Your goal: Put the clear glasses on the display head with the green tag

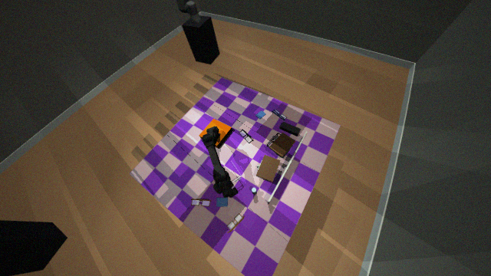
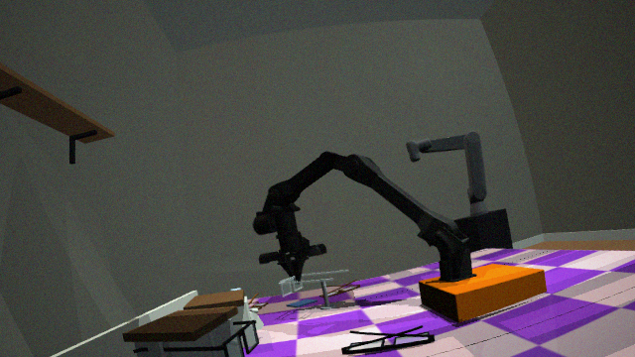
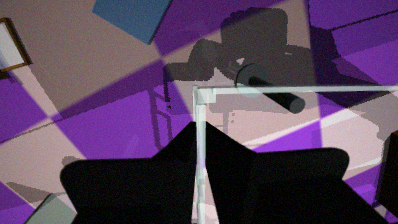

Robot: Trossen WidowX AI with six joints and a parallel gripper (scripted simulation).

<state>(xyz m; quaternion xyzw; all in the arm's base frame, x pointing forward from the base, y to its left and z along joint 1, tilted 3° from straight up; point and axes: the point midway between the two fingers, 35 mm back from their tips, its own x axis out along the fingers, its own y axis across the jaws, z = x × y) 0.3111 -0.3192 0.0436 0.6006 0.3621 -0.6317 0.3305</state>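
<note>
The round foot lies 70 mm behind my gripper tip, 60 mm below it and 20 mm to the left of it. From my gripper tip the other things lie so: black case (640 mm to the left, 240 mm ahead, 60 mm below).
</note>
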